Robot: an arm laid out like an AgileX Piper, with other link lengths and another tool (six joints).
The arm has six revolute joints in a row. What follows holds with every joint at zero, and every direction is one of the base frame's. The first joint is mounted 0.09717 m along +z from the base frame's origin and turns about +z. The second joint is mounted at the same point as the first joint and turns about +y. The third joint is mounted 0.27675 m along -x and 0.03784 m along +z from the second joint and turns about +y. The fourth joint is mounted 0.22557 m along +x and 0.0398 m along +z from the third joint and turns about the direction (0.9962, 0, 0.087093). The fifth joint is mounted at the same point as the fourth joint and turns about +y. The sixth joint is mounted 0.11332 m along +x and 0.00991 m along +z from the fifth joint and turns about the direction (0.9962, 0, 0.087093). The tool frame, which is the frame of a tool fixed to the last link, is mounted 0.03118 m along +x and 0.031 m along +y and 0.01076 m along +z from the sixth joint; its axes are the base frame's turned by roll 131.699, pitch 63.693 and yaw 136.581 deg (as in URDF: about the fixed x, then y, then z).
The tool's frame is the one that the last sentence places.
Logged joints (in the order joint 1, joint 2, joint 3, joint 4, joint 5, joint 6), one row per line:
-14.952, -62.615, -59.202, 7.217, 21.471, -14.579
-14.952, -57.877, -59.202, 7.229, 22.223, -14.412
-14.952, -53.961, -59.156, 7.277, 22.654, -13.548
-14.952, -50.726, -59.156, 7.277, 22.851, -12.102
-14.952, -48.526, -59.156, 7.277, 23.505, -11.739
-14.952, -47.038, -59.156, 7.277, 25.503, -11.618
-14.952, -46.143, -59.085, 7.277, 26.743, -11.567
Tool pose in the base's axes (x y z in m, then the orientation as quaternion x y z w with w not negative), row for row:
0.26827, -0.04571, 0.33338, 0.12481, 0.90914, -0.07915, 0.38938
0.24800, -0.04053, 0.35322, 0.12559, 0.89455, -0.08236, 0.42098
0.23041, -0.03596, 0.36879, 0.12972, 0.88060, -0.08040, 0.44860
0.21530, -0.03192, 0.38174, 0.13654, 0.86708, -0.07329, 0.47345
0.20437, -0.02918, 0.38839, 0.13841, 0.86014, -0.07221, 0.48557
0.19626, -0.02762, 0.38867, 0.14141, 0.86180, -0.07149, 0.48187
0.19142, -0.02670, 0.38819, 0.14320, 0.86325, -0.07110, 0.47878
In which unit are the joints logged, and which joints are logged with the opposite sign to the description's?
The joints are logged in degrees. Opposite sign: joint 2, joint 4.
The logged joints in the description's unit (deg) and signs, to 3 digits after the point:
-14.952, 62.615, -59.202, -7.217, 21.471, -14.579
-14.952, 57.877, -59.202, -7.229, 22.223, -14.412
-14.952, 53.961, -59.156, -7.277, 22.654, -13.548
-14.952, 50.726, -59.156, -7.277, 22.851, -12.102
-14.952, 48.526, -59.156, -7.277, 23.505, -11.739
-14.952, 47.038, -59.156, -7.277, 25.503, -11.618
-14.952, 46.143, -59.085, -7.277, 26.743, -11.567

